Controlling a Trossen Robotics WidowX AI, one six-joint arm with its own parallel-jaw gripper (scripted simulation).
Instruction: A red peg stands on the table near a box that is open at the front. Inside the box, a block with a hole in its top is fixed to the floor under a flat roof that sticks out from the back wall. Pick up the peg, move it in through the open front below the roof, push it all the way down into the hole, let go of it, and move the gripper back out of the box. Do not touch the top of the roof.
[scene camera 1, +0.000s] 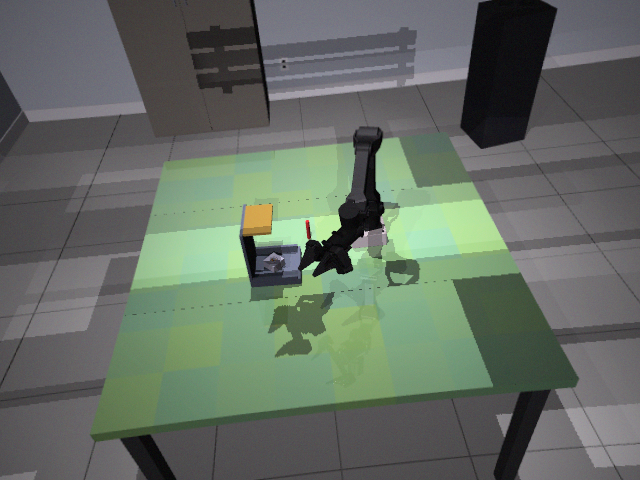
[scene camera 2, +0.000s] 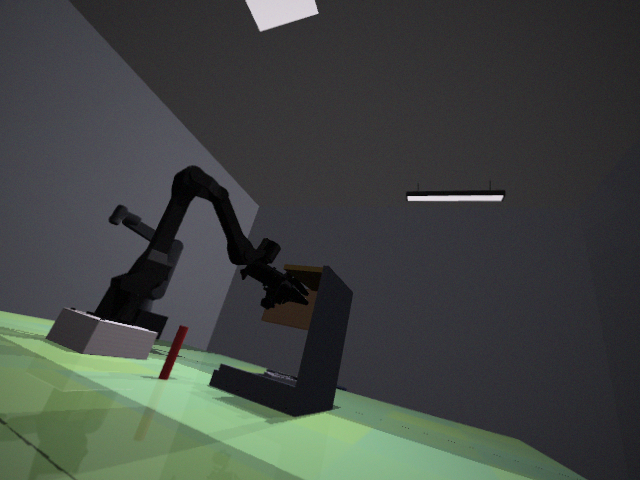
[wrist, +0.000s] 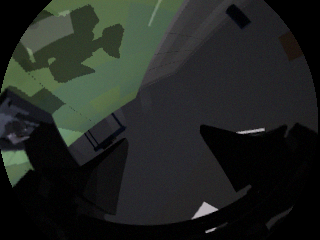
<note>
My gripper (scene camera 1: 305, 272) is open, holding nothing. I also see an orange roof (scene camera 1: 258, 218) and a back wall (scene camera 2: 316, 383).
My gripper also shows in scene camera 2 (scene camera 2: 308, 299) and in the wrist view (wrist: 164, 135). The back wall shows as well in the wrist view (wrist: 45, 147).
</note>
